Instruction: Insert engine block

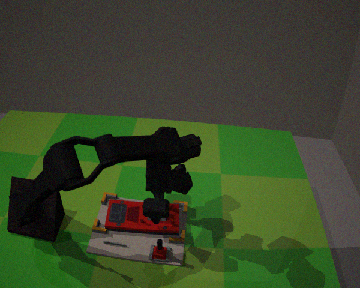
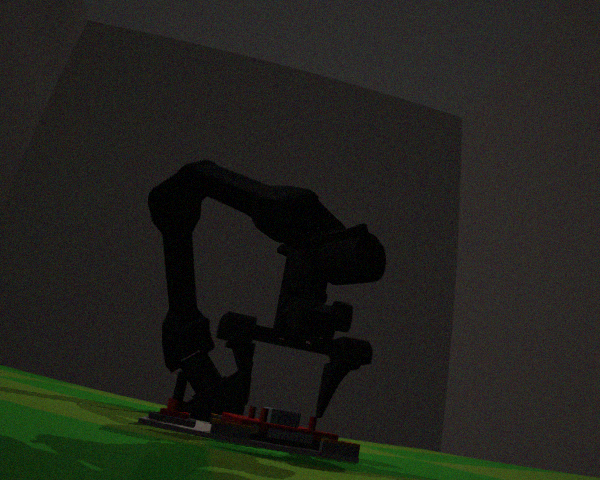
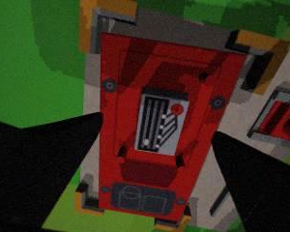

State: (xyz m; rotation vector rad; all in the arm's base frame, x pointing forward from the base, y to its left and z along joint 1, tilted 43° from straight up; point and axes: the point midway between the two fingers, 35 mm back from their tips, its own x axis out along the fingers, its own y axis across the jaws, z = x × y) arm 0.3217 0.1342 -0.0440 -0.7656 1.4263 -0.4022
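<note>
The grey engine block is 2 cm below my gripper tip. Round my gripper tip: grey base plate (3 cm to the right, 3 cm below, 3 cm behind).
</note>
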